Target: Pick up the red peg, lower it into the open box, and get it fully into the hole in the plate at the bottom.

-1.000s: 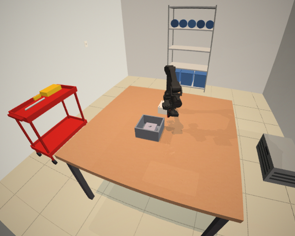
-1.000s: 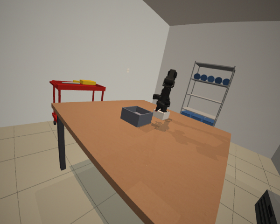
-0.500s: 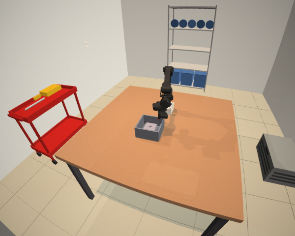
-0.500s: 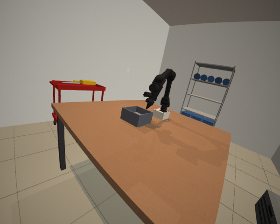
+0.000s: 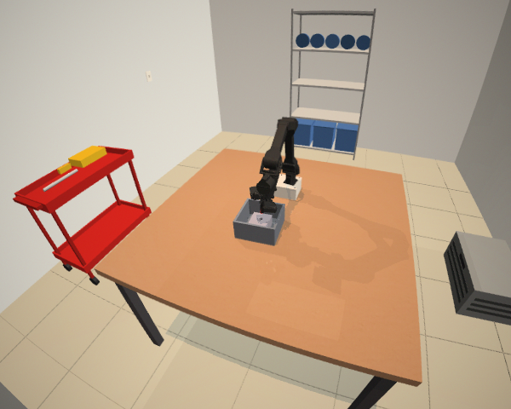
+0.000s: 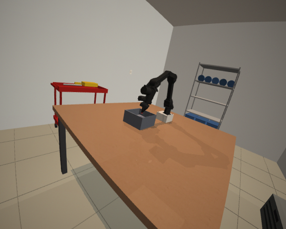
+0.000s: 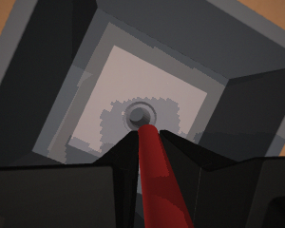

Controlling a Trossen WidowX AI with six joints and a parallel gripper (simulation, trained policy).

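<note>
Right now the plate is 10 mm to the right of my gripper tip and 50 mm below it. Round my gripper tip: grey box: 10 mm to the right, 70 mm below; red peg: 10 mm to the left, 30 mm above.
</note>
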